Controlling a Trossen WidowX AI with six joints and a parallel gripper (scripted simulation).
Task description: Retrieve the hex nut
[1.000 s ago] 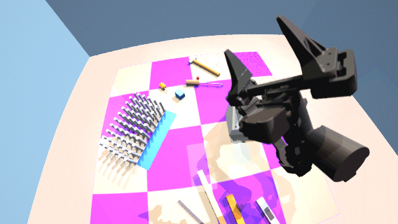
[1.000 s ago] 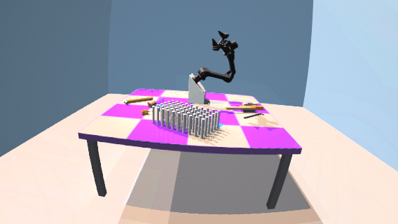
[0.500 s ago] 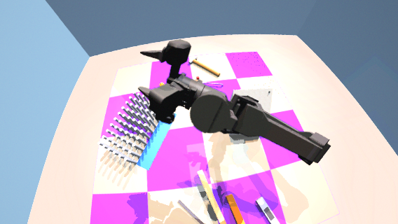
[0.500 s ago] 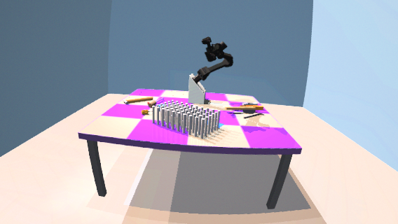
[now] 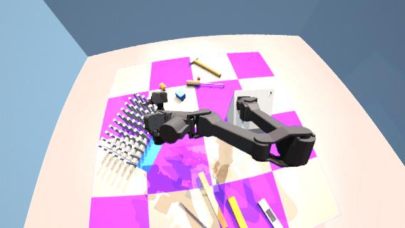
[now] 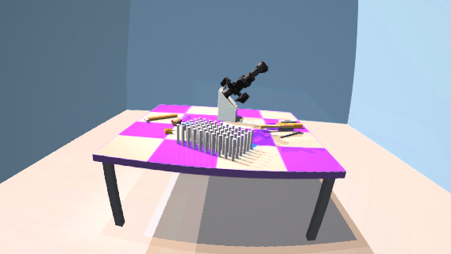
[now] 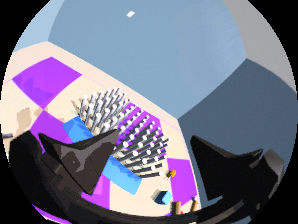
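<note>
Now: gripper tip 290 mm past the hook tool, 370 mm to the left of it and 250 mm above it. From my gripper tip the other things lie so: small screwdriver: 20 mm ahead, 360 mm to the right, 240 mm below; then blue cube: 100 mm behind, 280 mm to the right, 240 mm below; then blue taped strip: 20 mm ahead, 10 mm to the left, 260 mm below.
</note>
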